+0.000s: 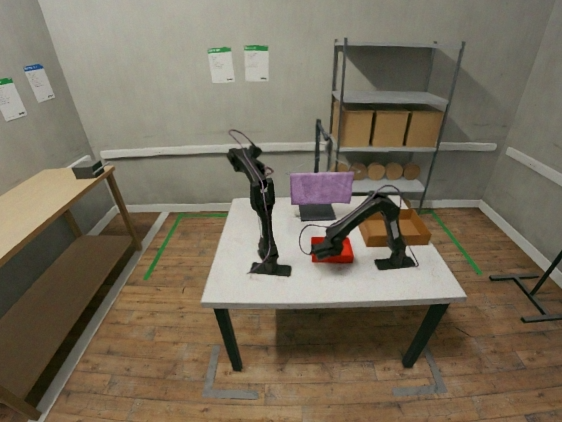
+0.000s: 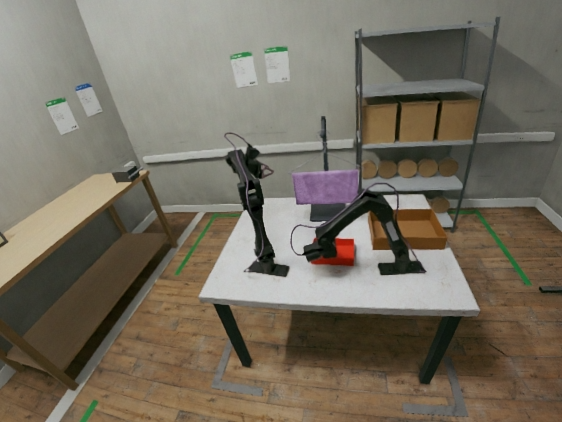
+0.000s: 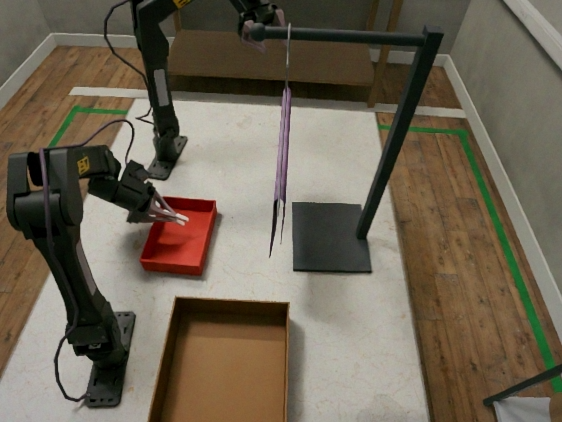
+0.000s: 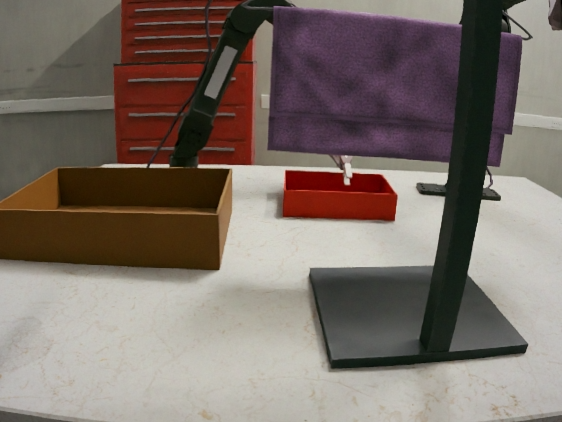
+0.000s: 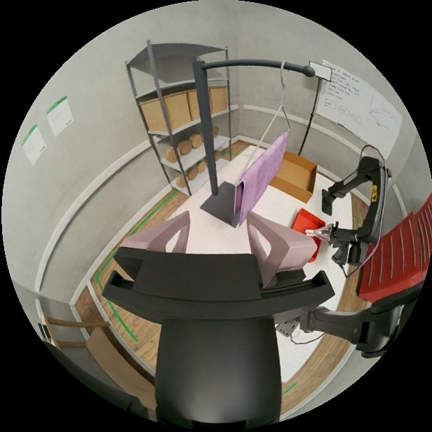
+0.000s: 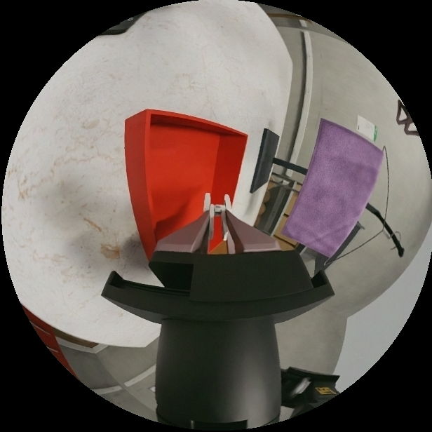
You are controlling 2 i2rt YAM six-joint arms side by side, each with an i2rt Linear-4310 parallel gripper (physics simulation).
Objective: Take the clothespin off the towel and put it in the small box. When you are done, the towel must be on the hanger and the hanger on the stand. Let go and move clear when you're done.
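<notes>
The purple towel hangs folded over the wire hanger. The hanger's hook rests over the bar of the dark stand, near its round end. My right gripper is shut on the white clothespin and holds it, tip down, over the small red box. My left gripper is open and empty, high up beside the hanger, apart from the towel.
A larger brown box stands beside the red box, near the right arm's base. The stand's square base lies beyond the towel. A shelf unit stands behind the table.
</notes>
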